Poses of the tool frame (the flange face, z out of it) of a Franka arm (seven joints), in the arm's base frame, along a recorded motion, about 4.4 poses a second.
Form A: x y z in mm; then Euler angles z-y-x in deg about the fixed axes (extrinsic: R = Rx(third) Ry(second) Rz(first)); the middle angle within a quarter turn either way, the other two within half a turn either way.
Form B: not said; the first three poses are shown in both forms.
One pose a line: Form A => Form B
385.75 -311.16 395.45 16.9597 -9.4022 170.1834 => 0.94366 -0.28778 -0.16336 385.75; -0.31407 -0.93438 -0.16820 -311.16; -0.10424 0.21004 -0.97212 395.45; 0 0 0 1
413.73 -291.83 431.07 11.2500 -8.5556 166.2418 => 0.96987 -0.19292 -0.14877 413.73; -0.22419 -0.94574 -0.23518 -291.83; -0.09533 0.26145 -0.96050 431.07; 0 0 0 1
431.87 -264.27 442.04 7.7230 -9.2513 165.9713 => 0.97804 -0.13264 -0.16076 431.87; -0.16899 -0.95614 -0.23925 -264.27; -0.12198 0.26117 -0.95756 442.04; 0 0 0 1
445.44 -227.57 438.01 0.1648 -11.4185 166.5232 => 0.98020 -0.00282 -0.19797 445.44; -0.04894 -0.97233 -0.22844 -227.57; -0.19185 0.23360 -0.95322 438.01; 0 0 0 1
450.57 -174.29 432.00 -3.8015 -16.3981 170.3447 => 0.95721 0.06360 -0.28231 450.57; 0.01812 -0.98680 -0.16090 -174.29; -0.28882 0.14890 -0.94573 432.00; 0 0 0 1
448.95 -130.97 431.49 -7.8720 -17.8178 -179.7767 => 0.94306 0.13039 -0.30599 448.95; 0.13814 -0.99041 0.00371 -130.97; -0.30257 -0.04577 -0.95203 431.49; 0 0 0 1
